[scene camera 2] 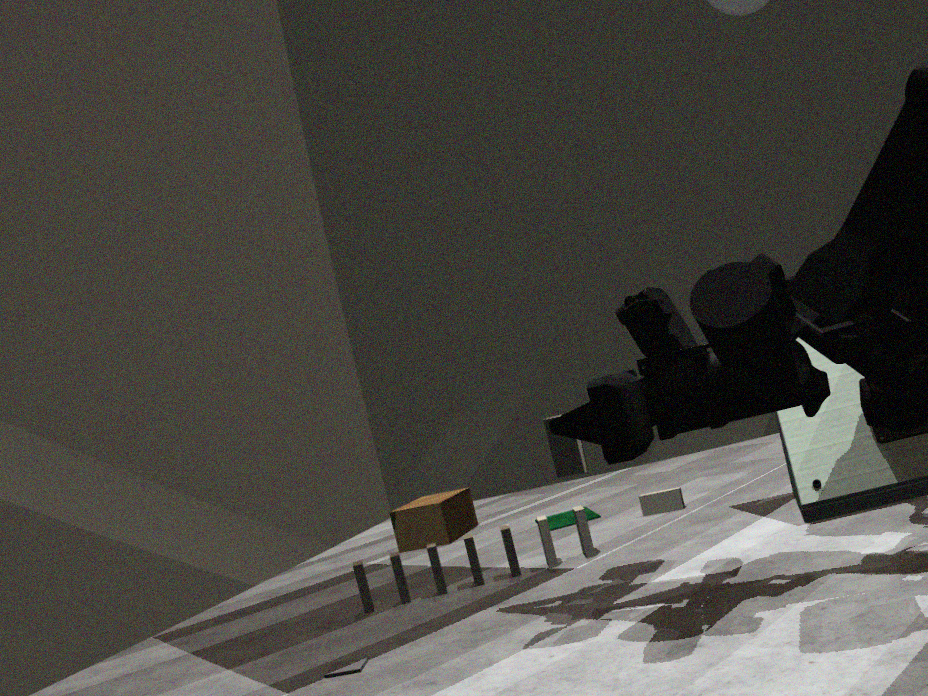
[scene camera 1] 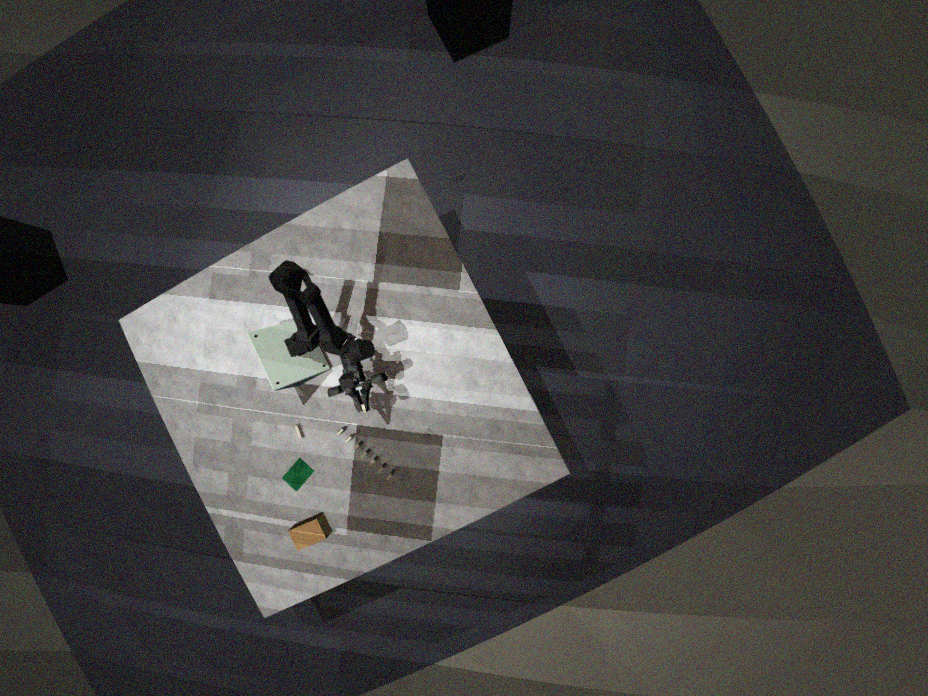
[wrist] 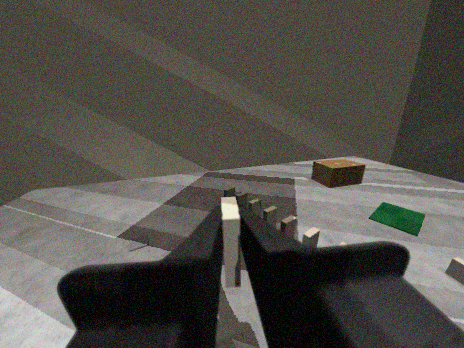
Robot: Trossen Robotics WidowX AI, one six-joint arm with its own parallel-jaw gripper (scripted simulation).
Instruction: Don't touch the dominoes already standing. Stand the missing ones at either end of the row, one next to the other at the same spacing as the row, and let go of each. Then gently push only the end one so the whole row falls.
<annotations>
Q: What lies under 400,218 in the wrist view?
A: A flat green square.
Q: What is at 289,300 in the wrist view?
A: The gripper.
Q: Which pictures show the gripper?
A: Scene camera 2, scene camera 1 and the wrist view: all of them.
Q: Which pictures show the brown box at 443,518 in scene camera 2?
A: Scene camera 2, scene camera 1 and the wrist view: all of them.
</annotations>
